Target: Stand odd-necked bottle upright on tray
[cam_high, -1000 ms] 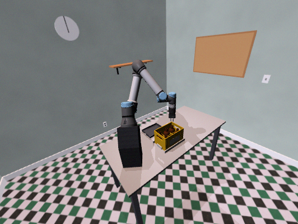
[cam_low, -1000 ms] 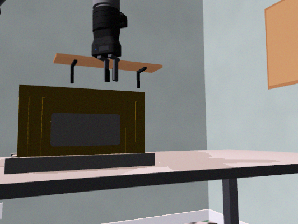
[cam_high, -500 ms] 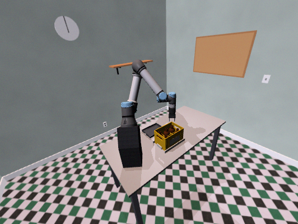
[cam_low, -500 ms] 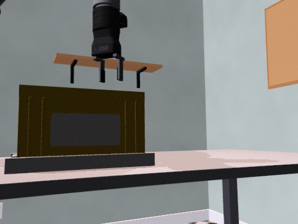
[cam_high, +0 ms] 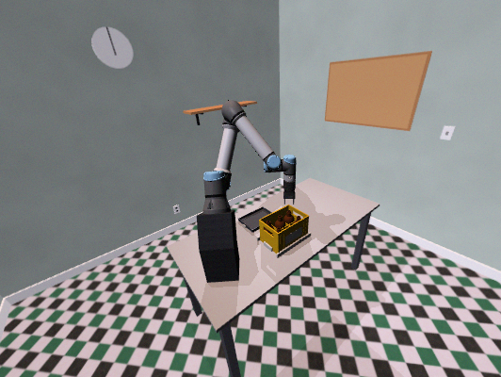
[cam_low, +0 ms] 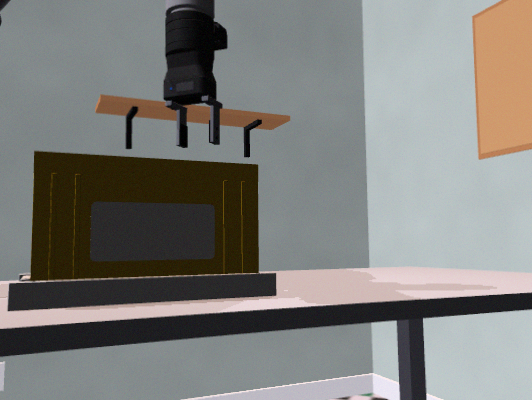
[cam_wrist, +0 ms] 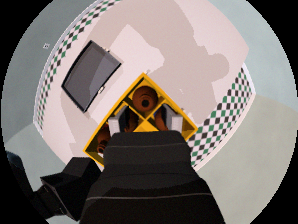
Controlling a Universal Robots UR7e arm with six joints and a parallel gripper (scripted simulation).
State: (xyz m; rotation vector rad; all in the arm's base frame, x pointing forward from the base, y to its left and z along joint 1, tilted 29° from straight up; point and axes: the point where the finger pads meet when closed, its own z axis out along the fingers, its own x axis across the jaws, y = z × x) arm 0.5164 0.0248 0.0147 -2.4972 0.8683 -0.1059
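The brown bottle lies 15 cm below my hand. Round my hand: dark tray 23 cm below, 22 cm to the left, 13 cm behind; then crate 16 cm below, 8 cm behind, 6 cm to the right.
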